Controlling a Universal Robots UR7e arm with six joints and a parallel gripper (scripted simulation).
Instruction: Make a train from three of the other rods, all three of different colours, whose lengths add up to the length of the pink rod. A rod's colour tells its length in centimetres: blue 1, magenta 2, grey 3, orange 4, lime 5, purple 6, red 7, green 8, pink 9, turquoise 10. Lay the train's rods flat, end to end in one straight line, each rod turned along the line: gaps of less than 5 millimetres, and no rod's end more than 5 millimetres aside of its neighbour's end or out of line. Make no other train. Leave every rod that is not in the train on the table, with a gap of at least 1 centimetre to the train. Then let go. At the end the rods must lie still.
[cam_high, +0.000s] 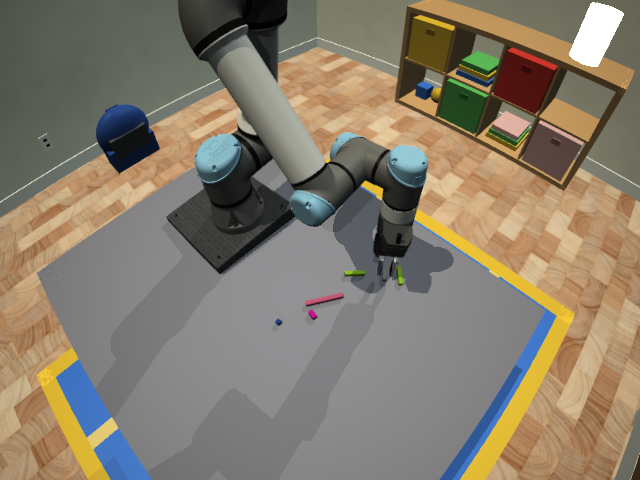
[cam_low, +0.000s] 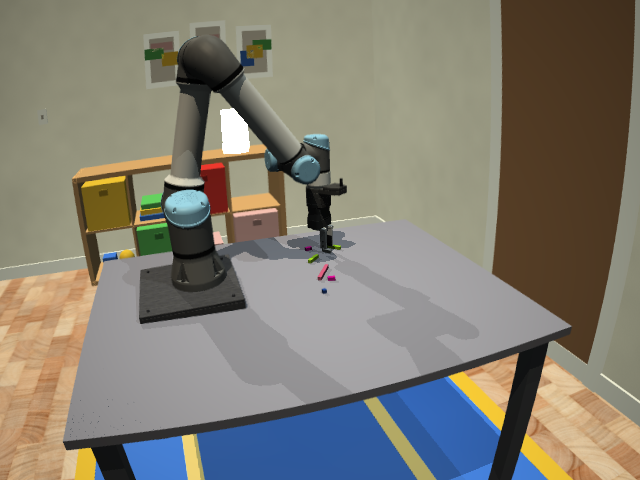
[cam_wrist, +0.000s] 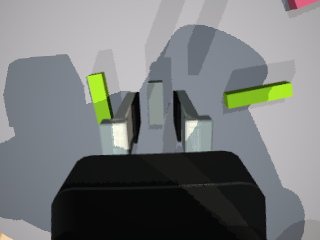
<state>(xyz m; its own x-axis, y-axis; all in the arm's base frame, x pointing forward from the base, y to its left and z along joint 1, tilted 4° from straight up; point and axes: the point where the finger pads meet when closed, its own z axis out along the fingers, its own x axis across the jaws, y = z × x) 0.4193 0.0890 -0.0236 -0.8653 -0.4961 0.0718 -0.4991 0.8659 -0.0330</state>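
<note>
The grey rod lies 30 mm below my hand. Also, from my hand: lime rod: 30 mm ahead, 20 mm to the left, 30 mm below; then blue rod: 120 mm behind, 260 mm to the right, 30 mm below; then pink rod: 80 mm behind, 150 mm to the right, 30 mm below.
</note>
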